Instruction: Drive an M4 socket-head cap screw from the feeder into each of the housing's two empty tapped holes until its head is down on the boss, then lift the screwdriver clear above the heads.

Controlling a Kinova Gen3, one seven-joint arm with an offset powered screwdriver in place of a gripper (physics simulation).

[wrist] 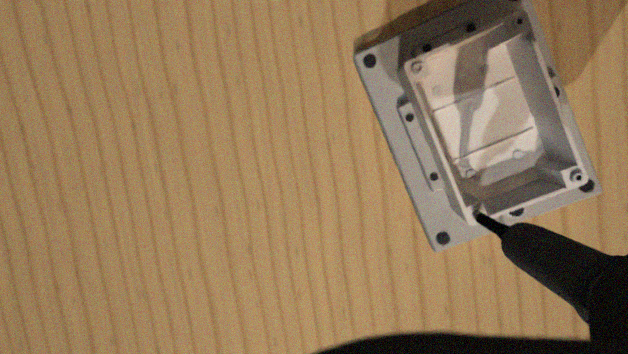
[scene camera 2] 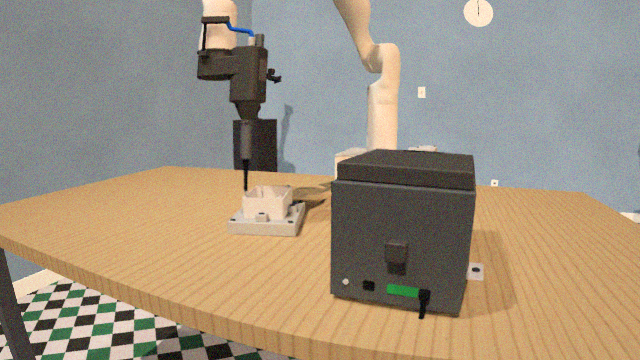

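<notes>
The pale housing [scene camera 2: 267,204] [wrist: 556,117] stands open side up on a light grey fixture plate [scene camera 2: 265,229] [wrist: 434,215]. My screwdriver [scene camera 2: 245,189] [wrist: 478,216] points down, its thin black bit tip at the housing's near-left corner boss in the wrist view. Whether a screw sits under the tip is hidden. In the wrist view, round screw heads [wrist: 416,67] [wrist: 577,176] show on the upper-left and lower-right corner bosses. The upper-right boss has a small dark hole [wrist: 520,21]. The dark grey box [scene camera 2: 400,220], apparently the feeder, stands at the front right.
The wooden table [scene camera 2: 150,240] [wrist: 175,175] carries the fixture and the box. A small light bracket [scene camera 2: 476,271] sticks out right of the box. The white arm [scene camera 2: 383,110] rises behind it. A black block [scene camera 2: 267,145] shows behind the screwdriver.
</notes>
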